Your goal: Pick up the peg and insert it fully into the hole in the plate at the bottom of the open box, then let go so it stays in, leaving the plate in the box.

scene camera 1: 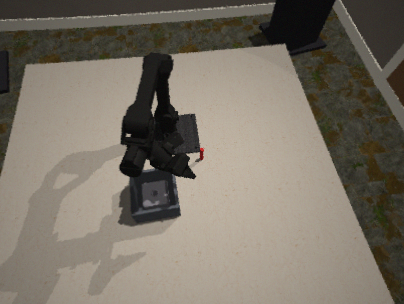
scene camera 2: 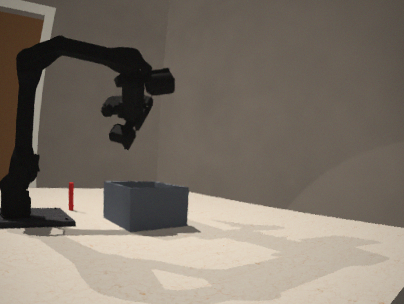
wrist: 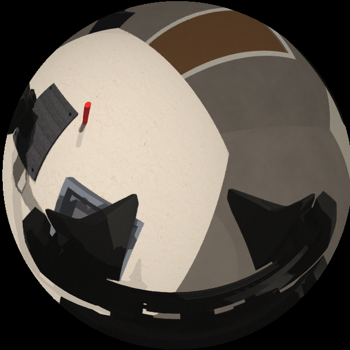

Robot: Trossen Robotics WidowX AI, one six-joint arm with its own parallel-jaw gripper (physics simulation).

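Where they show: gripper, fingertip midpoint: (scene camera 1: 188, 175) (scene camera 2: 132, 139); arm's base, link origin: (scene camera 1: 168, 126) (scene camera 2: 14, 216).
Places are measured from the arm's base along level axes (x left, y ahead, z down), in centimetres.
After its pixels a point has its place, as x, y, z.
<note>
The red peg (scene camera 1: 201, 154) {9.0, 19.4, -3.7} (scene camera 2: 71, 196) {8.6, 18.7, -3.0} (wrist: 86, 114) stands upright on the table beside the robot's base. The open blue-grey box (scene camera 1: 156, 215) {-13.4, 37.9, -4.1} (scene camera 2: 158, 209) {-19.9, 28.3, -3.6} (wrist: 66, 187) stands on the table in front of the base, apart from the peg. The grey plate (scene camera 1: 163, 190) {-8.9, 29.9, -4.6} with a dark round hole lies at the bottom of the box; the box walls hide it in the second scene view. My gripper (wrist: 183, 197) is wide open and empty, high above the table. It is well above the peg and the box's rim. In the wrist view a finger covers part of the box.
The robot's dark base plate (scene camera 1: 190, 131) {8.5, 5.2, 0.3} (scene camera 2: 56, 216) {-2.8, 9.8, 0.1} (wrist: 54, 122) is close to the peg. The pale table top (scene camera 1: 260, 200) {25.1, 42.5, 1.2} (scene camera 2: 280, 240) {-44.4, 41.9, 1.2} (wrist: 155, 150) carries the arm's shadow. A dark stand (scene camera 1: 302, 22) is beyond the table's far right corner.
</note>
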